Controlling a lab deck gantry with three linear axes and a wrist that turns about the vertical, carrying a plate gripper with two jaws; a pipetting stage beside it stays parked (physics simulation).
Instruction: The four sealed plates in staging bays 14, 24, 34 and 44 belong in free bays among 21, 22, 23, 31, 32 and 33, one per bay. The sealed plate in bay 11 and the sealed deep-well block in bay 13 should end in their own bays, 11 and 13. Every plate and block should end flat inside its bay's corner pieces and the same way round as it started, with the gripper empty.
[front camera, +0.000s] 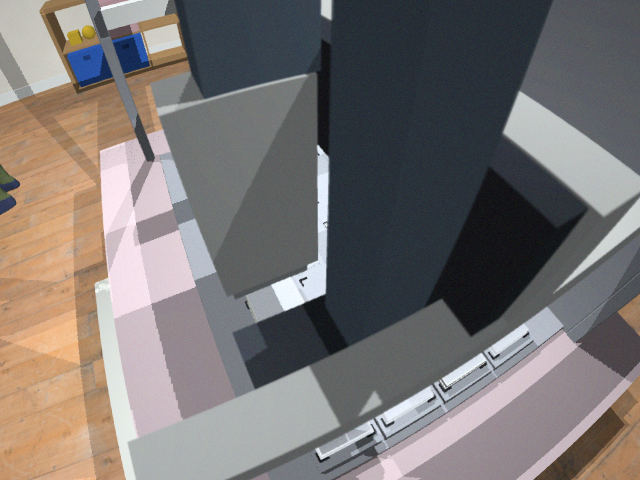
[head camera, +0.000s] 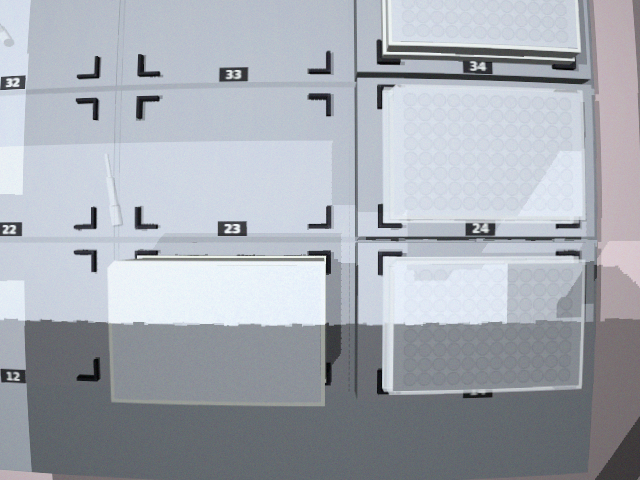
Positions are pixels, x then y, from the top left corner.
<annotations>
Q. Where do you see my gripper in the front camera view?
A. At 347, 396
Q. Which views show the sealed plate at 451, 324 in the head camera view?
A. The front camera view and the head camera view: all of them.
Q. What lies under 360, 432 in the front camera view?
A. A sealed plate.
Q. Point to a sealed plate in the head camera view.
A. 451, 154
</annotations>
